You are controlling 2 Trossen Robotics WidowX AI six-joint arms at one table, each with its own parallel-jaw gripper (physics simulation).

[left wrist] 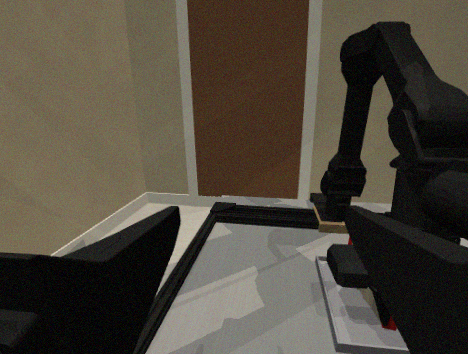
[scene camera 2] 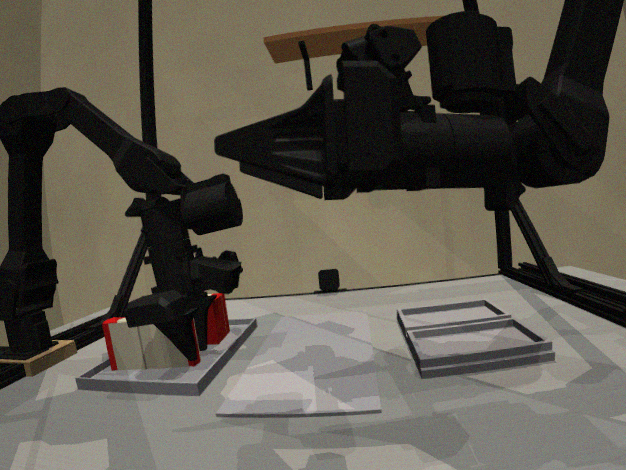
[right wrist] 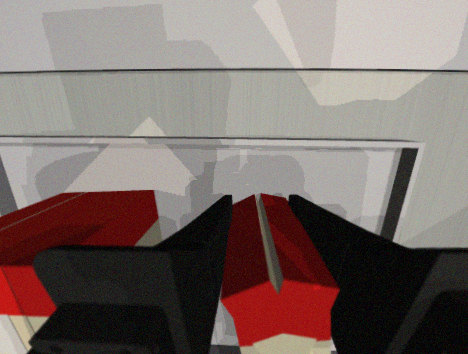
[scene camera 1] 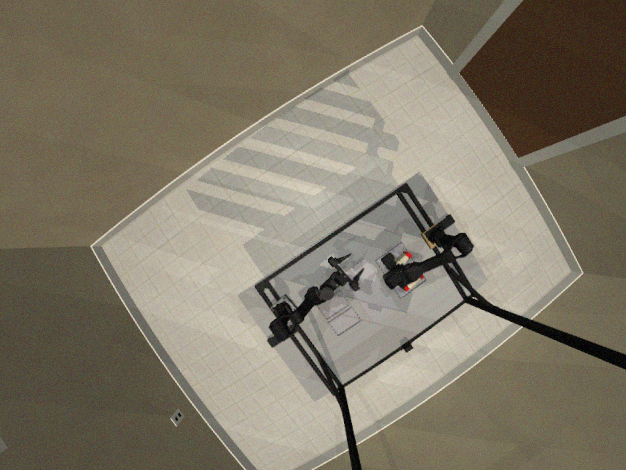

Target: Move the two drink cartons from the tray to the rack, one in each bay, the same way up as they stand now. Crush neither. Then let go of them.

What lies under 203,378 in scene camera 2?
A grey tray.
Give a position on a pale mat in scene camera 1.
372,295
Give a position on a pale mat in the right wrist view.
43,43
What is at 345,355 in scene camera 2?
A pale mat.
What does my left gripper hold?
Nothing.
